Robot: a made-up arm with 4 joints.
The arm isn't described. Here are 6 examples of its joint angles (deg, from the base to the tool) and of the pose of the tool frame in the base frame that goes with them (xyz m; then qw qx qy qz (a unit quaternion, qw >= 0)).
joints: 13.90 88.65 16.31 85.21
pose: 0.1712 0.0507 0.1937 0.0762 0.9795 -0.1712 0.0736
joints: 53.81 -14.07 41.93 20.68
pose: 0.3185 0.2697 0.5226 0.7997 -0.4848 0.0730 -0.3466
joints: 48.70 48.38 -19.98 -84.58
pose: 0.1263 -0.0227 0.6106 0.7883 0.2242 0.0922 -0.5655
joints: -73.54 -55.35 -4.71 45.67
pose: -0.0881 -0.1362 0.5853 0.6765 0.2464 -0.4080 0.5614
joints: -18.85 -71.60 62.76 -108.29
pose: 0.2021 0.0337 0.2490 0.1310 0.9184 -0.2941 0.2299
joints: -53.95 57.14 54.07 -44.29
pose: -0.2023 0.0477 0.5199 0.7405 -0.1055 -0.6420 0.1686
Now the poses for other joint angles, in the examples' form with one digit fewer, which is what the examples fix.
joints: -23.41 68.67 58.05 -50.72
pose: -0.122 0.203 0.577 0.809 -0.334 -0.468 0.122
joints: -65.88 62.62 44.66 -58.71
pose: -0.186 -0.055 0.527 0.736 0.045 -0.621 0.266
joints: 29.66 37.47 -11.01 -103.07
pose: 0.048 -0.089 0.530 0.790 0.487 -0.013 -0.373
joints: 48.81 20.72 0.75 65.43
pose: 0.336 0.282 0.285 0.550 -0.718 0.414 -0.100
